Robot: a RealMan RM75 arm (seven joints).
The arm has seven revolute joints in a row. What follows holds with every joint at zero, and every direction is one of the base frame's.
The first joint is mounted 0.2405 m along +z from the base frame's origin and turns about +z.
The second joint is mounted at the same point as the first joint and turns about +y.
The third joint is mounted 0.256 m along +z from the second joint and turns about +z.
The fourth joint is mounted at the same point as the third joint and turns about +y.
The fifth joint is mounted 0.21 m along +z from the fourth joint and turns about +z.
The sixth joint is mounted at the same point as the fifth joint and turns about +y.
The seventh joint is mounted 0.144 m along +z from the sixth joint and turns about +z.
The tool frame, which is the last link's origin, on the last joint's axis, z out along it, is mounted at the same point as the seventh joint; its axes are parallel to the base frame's.
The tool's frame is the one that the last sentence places.
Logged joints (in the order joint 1, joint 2, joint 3, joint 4, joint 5, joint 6, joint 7), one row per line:
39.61, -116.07, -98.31, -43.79, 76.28, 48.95, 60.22
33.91, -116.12, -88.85, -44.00, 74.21, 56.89, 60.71
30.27, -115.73, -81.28, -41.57, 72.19, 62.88, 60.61
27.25, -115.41, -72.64, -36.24, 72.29, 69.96, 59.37
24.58, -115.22, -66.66, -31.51, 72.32, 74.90, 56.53
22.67, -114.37, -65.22, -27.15, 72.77, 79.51, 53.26
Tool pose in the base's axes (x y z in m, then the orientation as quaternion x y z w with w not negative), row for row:
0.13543, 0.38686, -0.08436, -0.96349, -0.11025, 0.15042, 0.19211
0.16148, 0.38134, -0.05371, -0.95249, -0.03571, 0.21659, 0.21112
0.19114, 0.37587, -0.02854, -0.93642, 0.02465, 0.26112, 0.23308
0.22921, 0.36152, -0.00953, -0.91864, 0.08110, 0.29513, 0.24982
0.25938, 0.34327, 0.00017, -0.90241, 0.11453, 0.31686, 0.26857
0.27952, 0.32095, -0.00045, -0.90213, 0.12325, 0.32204, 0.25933
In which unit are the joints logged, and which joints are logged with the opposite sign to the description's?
The joints are logged in degrees. Opposite sign: joint 2, joint 5, joint 6.
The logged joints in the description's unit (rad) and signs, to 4 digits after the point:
0.6913, 2.0258, -1.7158, -0.7643, -1.3313, -0.8543, 1.0510
0.5918, 2.0267, -1.5507, -0.7679, -1.2952, -0.9929, 1.0596
0.5283, 2.0199, -1.4186, -0.7255, -1.2600, -1.0975, 1.0578
0.4756, 2.0143, -1.2678, -0.6325, -1.2617, -1.2210, 1.0362
0.4290, 2.0110, -1.1634, -0.5500, -1.2622, -1.3073, 0.9866
0.3957, 1.9961, -1.1383, -0.4739, -1.2701, -1.3877, 0.9296

